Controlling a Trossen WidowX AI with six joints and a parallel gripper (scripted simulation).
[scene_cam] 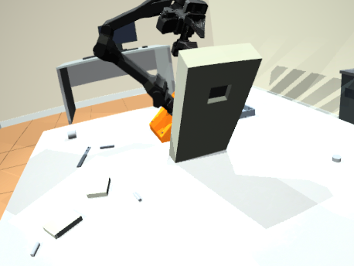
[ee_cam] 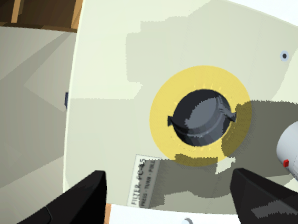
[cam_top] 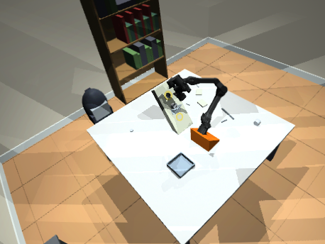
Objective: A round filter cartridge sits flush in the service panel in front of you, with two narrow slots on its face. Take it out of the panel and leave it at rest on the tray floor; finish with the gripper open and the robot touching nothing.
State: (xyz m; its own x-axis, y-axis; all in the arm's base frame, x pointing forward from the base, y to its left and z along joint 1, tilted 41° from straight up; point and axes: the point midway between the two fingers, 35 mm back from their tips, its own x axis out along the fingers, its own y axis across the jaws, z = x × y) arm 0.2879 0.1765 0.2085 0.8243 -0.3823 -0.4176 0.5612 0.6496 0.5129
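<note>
The round grey filter cartridge lies 14 cm below my gripper tip, 3 cm behind it and 1 cm to the left of it. The rest, counted from my gripper tip: blue-grey tray (37 cm behind, 34 cm below, 29 cm to the left); service panel (16 cm below, 2 cm ahead).
</note>
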